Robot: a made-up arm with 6 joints. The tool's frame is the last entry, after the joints.
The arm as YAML. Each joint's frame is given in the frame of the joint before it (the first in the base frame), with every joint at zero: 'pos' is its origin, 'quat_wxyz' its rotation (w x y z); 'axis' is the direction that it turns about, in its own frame. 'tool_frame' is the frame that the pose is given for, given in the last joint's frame.
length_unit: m
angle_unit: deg
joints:
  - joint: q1
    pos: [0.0, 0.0, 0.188]
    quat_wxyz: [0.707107, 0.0, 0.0, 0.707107]
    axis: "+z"
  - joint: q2
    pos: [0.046, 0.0, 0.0]
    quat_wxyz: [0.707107, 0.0, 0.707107, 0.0]
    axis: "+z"
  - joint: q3
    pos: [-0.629, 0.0, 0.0]
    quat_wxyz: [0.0, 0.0, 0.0, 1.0]
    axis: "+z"
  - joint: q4
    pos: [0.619, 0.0, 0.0]
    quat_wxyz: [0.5, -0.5, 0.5, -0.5]
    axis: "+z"
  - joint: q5
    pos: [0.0, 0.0, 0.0]
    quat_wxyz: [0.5, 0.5, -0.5, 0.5]
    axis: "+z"
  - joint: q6
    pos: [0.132, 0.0, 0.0]
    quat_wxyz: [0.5, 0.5, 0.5, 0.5]
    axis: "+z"
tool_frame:
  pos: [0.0, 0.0, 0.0]
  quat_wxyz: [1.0, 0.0, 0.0, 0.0]
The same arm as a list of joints. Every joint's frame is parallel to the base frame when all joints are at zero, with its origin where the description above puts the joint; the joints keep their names.
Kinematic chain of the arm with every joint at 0, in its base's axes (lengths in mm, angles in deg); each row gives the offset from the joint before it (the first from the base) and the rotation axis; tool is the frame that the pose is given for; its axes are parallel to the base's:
q1: xyz 0.0 0.0 188.0 axis +z
q2: xyz 0.0 46.0 0.0 axis +y
q3: xyz 0.0 0.0 629.0 axis +y
q4: xyz 0.0 0.0 619.0 axis +z
q5: xyz 0.0 0.0 0.0 axis +y
q6: xyz 0.0 0.0 132.0 axis +z
tool: xyz 0.0 0.0 0.0

